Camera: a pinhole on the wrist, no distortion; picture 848 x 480 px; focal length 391.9 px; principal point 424.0 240.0 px. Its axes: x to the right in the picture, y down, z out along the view. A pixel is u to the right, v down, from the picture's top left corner.
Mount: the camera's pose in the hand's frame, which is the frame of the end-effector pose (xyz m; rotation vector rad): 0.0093 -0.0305 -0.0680 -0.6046 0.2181 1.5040
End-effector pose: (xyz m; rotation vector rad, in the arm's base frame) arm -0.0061 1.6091 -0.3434 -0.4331 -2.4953 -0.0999
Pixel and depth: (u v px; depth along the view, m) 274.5 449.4 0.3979
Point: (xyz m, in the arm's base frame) 0.0748 1.5981 -0.7529
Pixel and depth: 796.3 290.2 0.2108
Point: 0.1113 1.8286 -0.3802
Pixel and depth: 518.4 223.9 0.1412
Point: 0.0091 1.6766 -0.3819
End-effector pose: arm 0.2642 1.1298 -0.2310 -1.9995 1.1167 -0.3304
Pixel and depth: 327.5 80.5 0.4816
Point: 0.4882 1.2615 -0.6129
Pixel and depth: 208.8 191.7 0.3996
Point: 0.4624 1.3781 -0.4575
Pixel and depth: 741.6 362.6 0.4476
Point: -0.0956 1.1957 -0.6374
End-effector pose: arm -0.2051 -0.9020 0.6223 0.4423 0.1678 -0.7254
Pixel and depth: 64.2 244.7 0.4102
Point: -0.3971 -1.1353 1.0193
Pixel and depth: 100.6 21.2 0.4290
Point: -0.1968 -1.2783 1.0189
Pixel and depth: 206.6 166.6 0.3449
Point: -0.2367 -1.0496 0.9177
